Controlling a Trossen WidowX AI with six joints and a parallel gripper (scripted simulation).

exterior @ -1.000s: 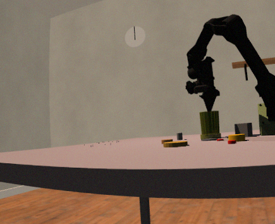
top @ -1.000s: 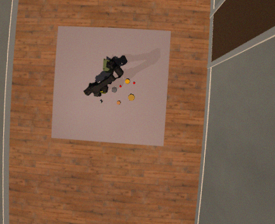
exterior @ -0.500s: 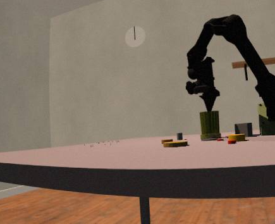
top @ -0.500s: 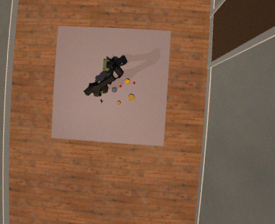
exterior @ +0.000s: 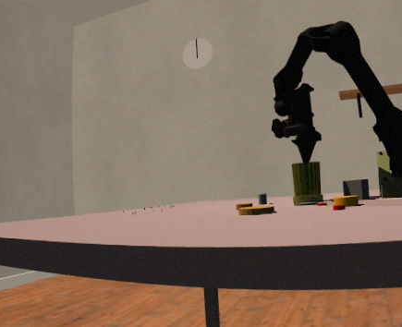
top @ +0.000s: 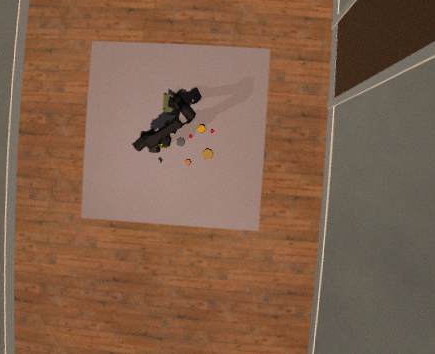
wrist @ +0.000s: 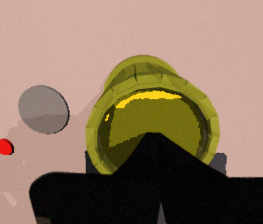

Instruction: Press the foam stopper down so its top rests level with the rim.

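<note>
The foam stopper lies 5 cm below my hand. Round my hand: grey block (14 cm behind, 6 cm to the left, 11 cm below); then grey disc (2 cm behind, 12 cm to the left, 13 cm below); then small grey cylinder (14 cm ahead, 1 cm to the right, 12 cm below).
</note>
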